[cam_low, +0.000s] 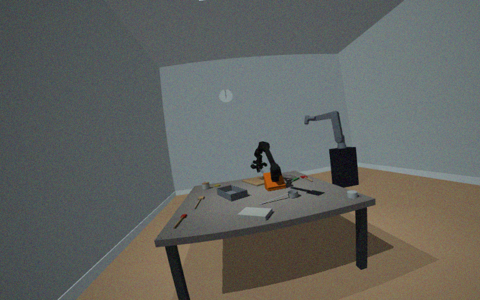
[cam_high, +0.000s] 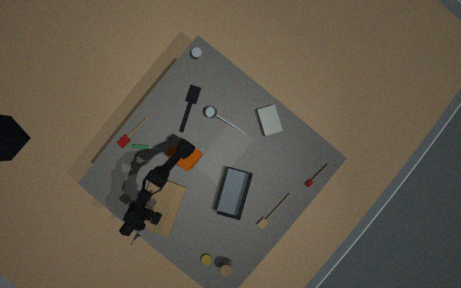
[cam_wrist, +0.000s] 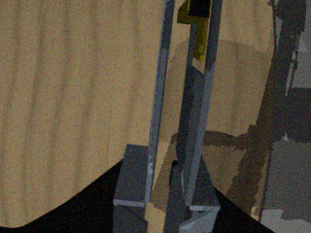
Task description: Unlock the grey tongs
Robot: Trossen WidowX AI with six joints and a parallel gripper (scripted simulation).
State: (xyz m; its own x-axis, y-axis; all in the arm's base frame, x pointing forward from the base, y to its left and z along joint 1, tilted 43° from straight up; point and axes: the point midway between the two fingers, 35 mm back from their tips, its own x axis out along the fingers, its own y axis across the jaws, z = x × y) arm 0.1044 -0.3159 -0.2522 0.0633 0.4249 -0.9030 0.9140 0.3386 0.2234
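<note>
Right now my gripper tip is 2 cm short of the wooden board, 3 cm to the right of it and 9 cm above it. The rest, counted from my gripper tip: yellow lock piece: 1 cm ahead, 4 cm to the right, 6 cm above; then green-handled tool: 32 cm behind, 25 cm to the left, 9 cm below; then roasting tin: 30 cm ahead, 44 cm to the left, 7 cm below.
</note>
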